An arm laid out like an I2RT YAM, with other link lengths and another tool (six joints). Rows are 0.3 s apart.
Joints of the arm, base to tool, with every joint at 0 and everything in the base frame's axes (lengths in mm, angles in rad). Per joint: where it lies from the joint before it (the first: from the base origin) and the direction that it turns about. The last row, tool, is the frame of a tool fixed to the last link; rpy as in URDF.
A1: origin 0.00 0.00 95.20 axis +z
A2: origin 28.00 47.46 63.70 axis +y
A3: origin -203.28 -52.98 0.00 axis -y
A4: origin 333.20 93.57 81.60 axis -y
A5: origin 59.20 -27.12 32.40 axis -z
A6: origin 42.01 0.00 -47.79 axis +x
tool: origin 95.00 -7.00 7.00 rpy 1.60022 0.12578 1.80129
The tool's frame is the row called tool.
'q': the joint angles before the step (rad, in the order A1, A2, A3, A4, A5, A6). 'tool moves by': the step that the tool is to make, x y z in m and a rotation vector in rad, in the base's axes. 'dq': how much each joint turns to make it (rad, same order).
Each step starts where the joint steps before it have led.
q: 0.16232 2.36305 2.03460 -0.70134 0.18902 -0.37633
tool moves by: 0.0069 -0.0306 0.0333 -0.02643 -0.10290 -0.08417
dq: -0.03813 -0.09084 -0.06298 0.06675 0.05952 0.01604
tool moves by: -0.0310 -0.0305 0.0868 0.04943 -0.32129 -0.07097
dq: -0.04355 -0.43891 -0.42688 0.30459 0.00835 0.03201
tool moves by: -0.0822 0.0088 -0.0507 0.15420 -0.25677 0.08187
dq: -0.00525 -0.45405 -0.73376 0.53376 -0.13953 0.07786
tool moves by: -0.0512 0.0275 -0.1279 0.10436 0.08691 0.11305
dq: 0.03647 0.12861 -0.26423 0.31159 -0.11460 0.07280
